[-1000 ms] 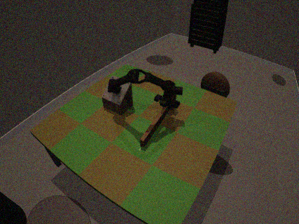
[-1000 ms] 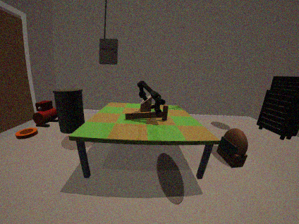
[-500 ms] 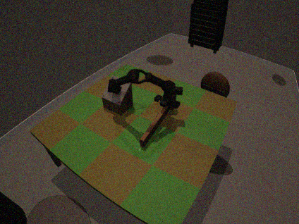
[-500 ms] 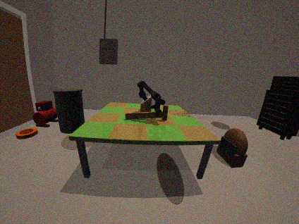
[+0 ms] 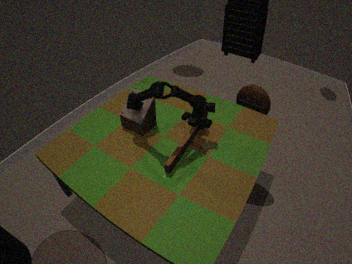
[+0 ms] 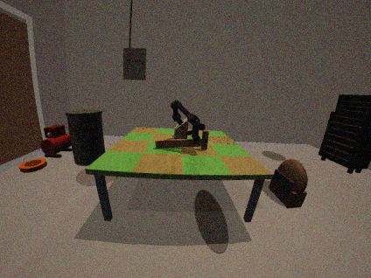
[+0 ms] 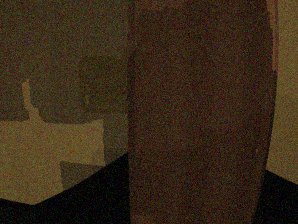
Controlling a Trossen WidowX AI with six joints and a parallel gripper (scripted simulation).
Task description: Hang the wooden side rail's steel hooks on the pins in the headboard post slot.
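Right now my gripper tip is 10 cm to the right of the headboard post, 4 cm below it and 1 cm past it.
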